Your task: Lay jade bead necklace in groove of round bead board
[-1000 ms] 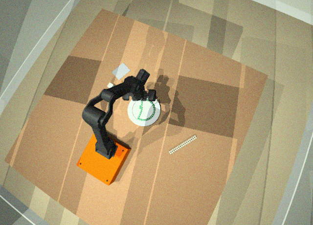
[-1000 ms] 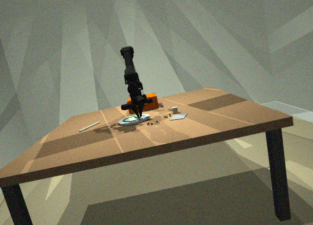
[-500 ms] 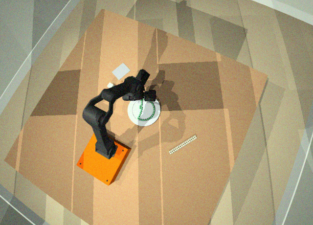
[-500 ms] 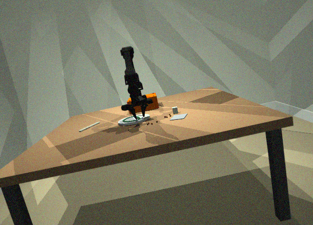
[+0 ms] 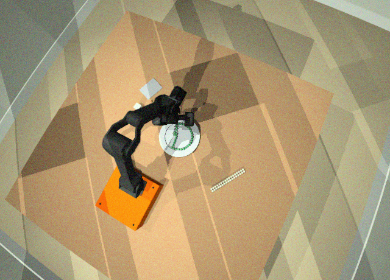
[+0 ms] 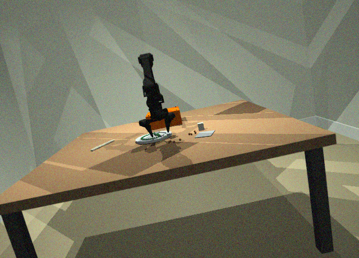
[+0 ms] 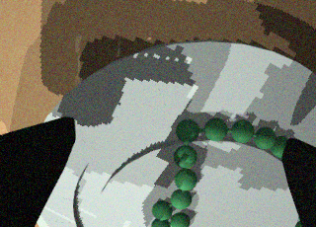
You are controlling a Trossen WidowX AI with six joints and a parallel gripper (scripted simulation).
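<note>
The round bead board is 50 mm behind my gripper tip, 40 mm to the right of it and 10 mm below it. The rest, counted from my gripper tip: grey flat plate 140 mm ahead, 210 mm to the left, 20 mm below; small white cube 10 mm ahead, 220 mm to the left.
</note>
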